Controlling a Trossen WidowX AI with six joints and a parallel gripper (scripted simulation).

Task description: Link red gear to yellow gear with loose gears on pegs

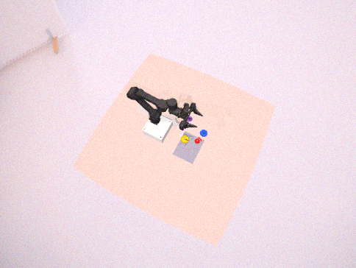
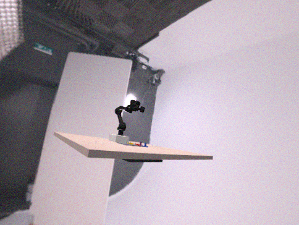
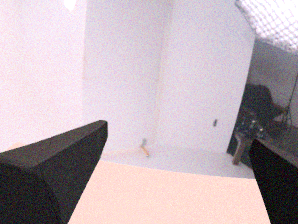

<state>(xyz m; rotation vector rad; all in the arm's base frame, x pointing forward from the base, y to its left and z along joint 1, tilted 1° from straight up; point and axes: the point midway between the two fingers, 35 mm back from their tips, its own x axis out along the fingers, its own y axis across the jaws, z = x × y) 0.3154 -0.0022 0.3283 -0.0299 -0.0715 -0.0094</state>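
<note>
Now: the purple gear 390 mm below my gripper tip, 170 mm to the left of it and 140 mm behind it. From my gripper tip the other things lie so: yellow gear (390 mm below, 90 mm behind, 10 mm to the right); red arrow (400 mm below, 50 mm to the left, 10 mm ahead); red gear (390 mm below, 20 mm to the left).
</note>
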